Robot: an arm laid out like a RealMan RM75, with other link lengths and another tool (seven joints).
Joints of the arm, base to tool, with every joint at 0 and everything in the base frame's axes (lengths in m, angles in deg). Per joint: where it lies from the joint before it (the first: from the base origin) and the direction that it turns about. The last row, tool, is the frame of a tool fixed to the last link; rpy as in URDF.
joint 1: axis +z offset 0 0 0.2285
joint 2: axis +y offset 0 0 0
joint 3: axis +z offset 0 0 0.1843
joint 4: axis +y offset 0 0 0
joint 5: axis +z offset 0 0 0.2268
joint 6: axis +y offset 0 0 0
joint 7: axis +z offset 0 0 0.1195
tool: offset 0.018 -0.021 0.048 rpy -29.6 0 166.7
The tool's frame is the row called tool.
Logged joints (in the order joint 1, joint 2, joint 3, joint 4, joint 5, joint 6, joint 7), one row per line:
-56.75 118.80 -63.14 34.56 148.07 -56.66 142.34
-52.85 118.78 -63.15 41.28 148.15 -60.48 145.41
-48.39 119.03 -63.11 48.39 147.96 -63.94 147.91
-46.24 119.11 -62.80 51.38 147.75 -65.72 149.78
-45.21 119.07 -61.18 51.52 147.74 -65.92 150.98
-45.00 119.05 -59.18 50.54 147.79 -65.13 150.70
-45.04 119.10 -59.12 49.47 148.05 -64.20 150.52
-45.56 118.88 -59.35 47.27 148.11 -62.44 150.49
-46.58 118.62 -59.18 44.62 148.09 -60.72 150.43
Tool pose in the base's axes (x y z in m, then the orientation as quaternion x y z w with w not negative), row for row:
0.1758 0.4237 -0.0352 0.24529 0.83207 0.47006 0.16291
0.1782 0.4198 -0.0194 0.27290 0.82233 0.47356 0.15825
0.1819 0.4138 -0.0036 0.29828 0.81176 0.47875 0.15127
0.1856 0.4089 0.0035 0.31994 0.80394 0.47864 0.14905
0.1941 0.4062 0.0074 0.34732 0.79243 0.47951 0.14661
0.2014 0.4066 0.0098 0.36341 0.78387 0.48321 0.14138
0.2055 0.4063 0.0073 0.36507 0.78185 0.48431 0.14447
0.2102 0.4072 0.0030 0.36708 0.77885 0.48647 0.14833
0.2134 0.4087 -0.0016 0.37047 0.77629 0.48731 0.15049
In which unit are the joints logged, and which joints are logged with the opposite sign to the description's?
The joints are logged in degrees. Opposite sign: joint 1, joint 4, joint 5.
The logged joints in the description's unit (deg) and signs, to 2 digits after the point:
56.75 118.80 -63.14 -34.56 -148.07 -56.66 142.34
52.85 118.78 -63.15 -41.28 -148.15 -60.48 145.41
48.39 119.03 -63.11 -48.39 -147.96 -63.94 147.91
46.24 119.11 -62.80 -51.38 -147.75 -65.72 149.78
45.21 119.07 -61.18 -51.52 -147.74 -65.92 150.98
45.00 119.05 -59.18 -50.54 -147.79 -65.13 150.70
45.04 119.10 -59.12 -49.47 -148.05 -64.20 150.52
45.56 118.88 -59.35 -47.27 -148.11 -62.44 150.49
46.58 118.62 -59.18 -44.62 -148.09 -60.72 150.43

